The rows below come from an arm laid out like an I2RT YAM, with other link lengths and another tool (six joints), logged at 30 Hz.
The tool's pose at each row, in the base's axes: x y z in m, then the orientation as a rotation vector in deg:
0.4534, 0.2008, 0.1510, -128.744, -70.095, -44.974
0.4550, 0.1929, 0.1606, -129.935, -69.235, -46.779
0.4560, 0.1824, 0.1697, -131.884, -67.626, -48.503
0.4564, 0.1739, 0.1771, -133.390, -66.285, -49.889
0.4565, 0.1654, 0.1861, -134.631, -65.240, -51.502
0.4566, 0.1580, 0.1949, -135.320, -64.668, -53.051
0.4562, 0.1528, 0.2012, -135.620, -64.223, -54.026
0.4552, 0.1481, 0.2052, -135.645, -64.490, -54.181
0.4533, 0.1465, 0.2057, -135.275, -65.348, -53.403
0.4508, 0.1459, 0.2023, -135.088, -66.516, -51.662
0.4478, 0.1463, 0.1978, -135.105, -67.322, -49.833
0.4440, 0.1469, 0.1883, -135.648, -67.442, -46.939
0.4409, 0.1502, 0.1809, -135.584, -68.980, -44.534
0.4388, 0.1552, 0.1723, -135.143, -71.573, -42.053
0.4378, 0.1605, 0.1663, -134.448, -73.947, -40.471
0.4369, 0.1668, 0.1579, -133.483, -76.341, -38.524
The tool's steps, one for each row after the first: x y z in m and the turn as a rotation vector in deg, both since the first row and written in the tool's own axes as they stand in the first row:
0.0025, 0.0041, -0.0116, -1.761, 0.527, 0.310
0.0028, 0.0091, -0.0246, -3.986, 0.841, 1.230
0.0028, 0.0128, -0.0353, -5.739, 1.120, 1.975
0.0039, 0.0160, -0.0472, -7.453, 1.528, 2.416
0.0054, 0.0187, -0.0582, -8.764, 2.035, 2.485
0.0064, 0.0201, -0.0662, -9.488, 2.449, 2.572
0.0058, 0.0211, -0.0724, -9.610, 2.416, 2.352
0.0044, 0.0202, -0.0742, -8.975, 1.992, 1.926
0.0006, 0.0188, -0.0728, -7.986, 0.932, 1.540
-0.0035, 0.0166, -0.0700, -7.089, -0.172, 1.437
-0.0112, 0.0142, -0.0637, -5.984, -1.836, 2.109
-0.0156, 0.0108, -0.0570, -4.841, -3.438, 1.612
-0.0193, 0.0076, -0.0481, -3.526, -5.249, 0.350
-0.0206, 0.0048, -0.0407, -2.493, -6.448, -1.010
-0.0229, 0.0019, -0.0308, -1.116, -7.716, -2.345

